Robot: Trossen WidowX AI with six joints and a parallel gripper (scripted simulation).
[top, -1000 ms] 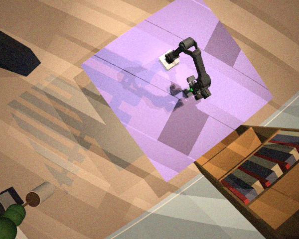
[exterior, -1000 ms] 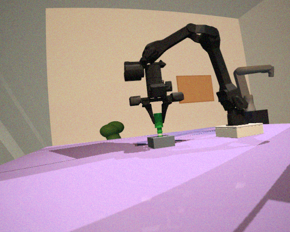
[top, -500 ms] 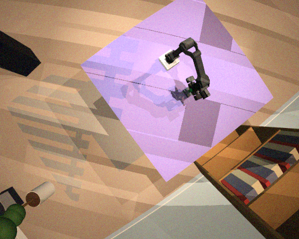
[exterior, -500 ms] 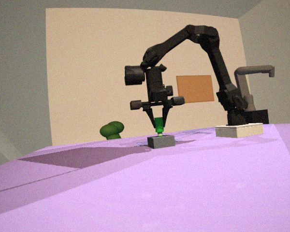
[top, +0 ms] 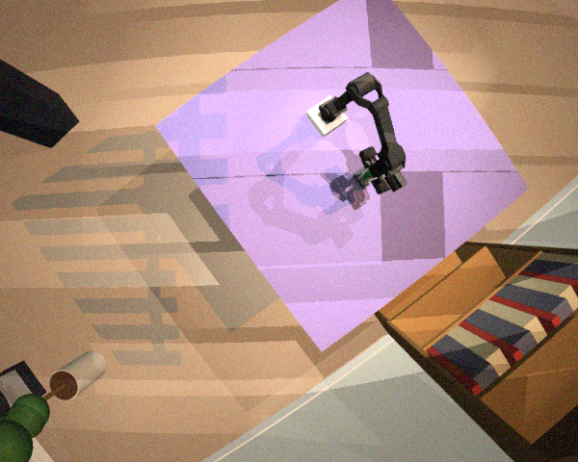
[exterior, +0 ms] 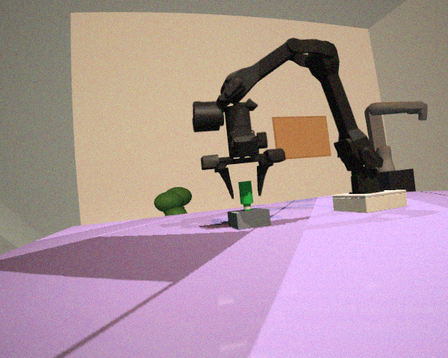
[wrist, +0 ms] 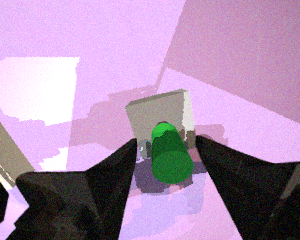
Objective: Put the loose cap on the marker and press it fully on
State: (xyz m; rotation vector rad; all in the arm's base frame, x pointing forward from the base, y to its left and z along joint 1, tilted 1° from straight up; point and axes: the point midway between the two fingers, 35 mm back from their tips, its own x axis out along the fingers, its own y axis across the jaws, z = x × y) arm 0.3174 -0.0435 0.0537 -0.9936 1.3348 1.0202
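The green marker is right at my gripper tip. From my gripper tip the other things lie so: green cap (10 mm above); grey holder block (50 mm below).
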